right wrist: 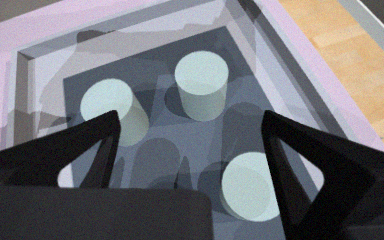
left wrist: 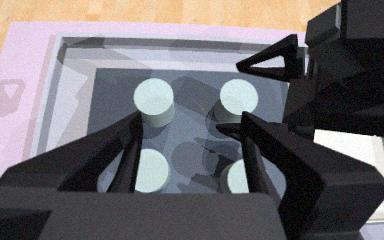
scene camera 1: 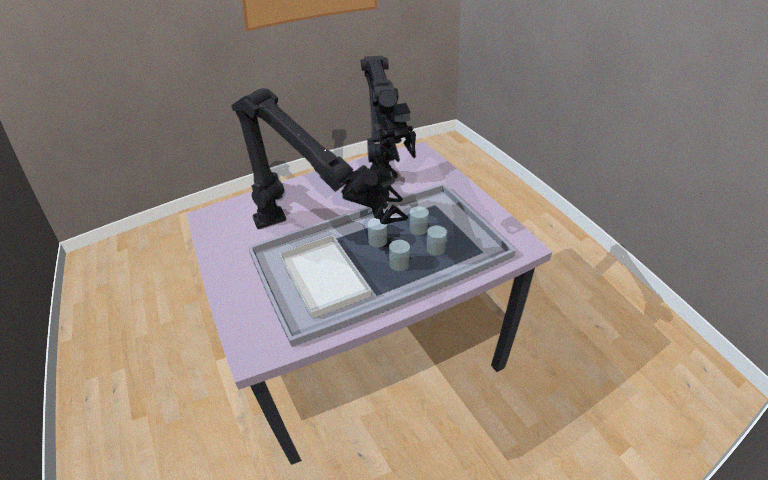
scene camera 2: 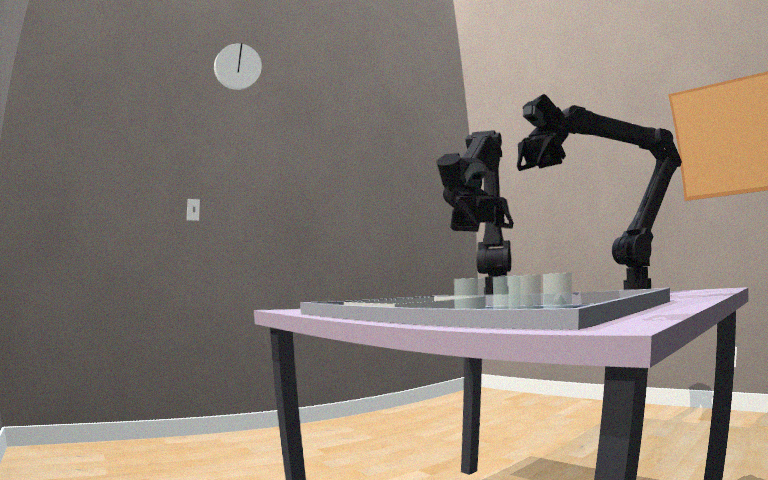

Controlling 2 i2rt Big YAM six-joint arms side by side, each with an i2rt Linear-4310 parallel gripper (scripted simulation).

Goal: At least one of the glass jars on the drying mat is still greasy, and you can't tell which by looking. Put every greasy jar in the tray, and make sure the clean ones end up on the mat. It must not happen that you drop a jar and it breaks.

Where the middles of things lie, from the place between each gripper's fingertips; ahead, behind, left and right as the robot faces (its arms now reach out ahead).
My right hand (scene camera 2: 496,227) is 19 cm above the dark drying mat (scene camera 1: 372,262), 4 cm to the right of it and 2 cm past it. The rest, counted from my right hand: white tray (scene camera 1: 324,276): 28 cm to the right, 18 cm below, 5 cm behind.
Now: left hand (scene camera 2: 528,167) 320 mm above the dark drying mat, 50 mm short of it and 20 mm to the left of it. Also, from my left hand: white tray 340 mm to the right, 310 mm below, 20 mm ahead.
